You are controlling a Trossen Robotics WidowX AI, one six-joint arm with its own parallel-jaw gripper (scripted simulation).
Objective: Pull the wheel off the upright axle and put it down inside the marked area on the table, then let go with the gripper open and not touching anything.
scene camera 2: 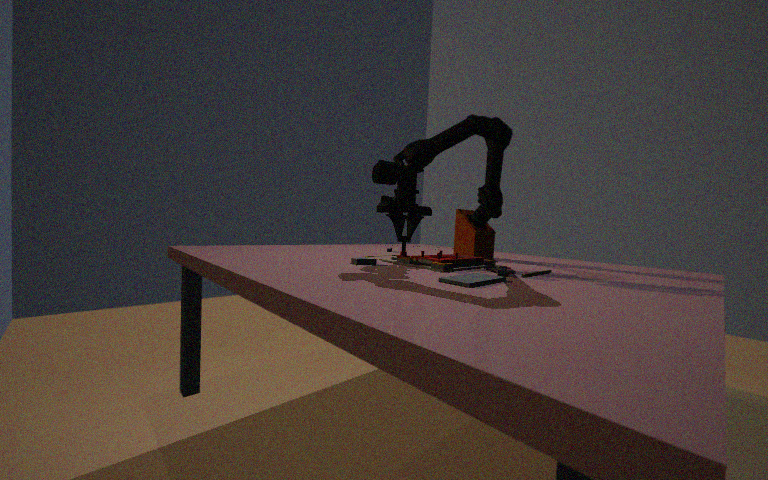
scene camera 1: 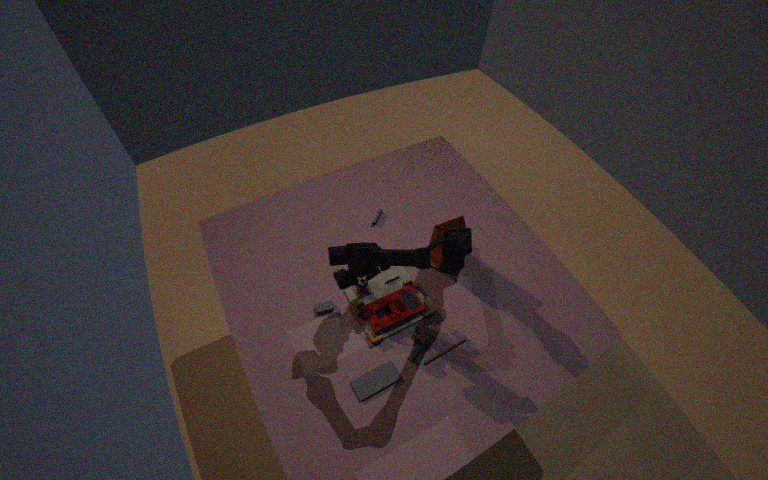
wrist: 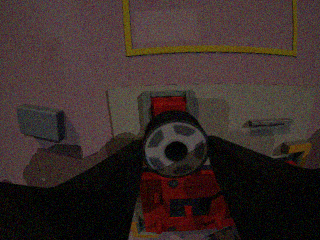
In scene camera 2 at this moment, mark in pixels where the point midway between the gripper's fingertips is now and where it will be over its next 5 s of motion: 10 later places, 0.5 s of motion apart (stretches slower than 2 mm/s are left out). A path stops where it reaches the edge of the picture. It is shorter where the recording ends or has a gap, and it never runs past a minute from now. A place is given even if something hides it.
The gripper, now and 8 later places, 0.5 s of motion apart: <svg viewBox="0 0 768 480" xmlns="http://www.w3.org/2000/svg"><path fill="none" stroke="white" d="M404 238L404 237L404 226L396 224L392 225L391 241L392 252L397 233L415 223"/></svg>
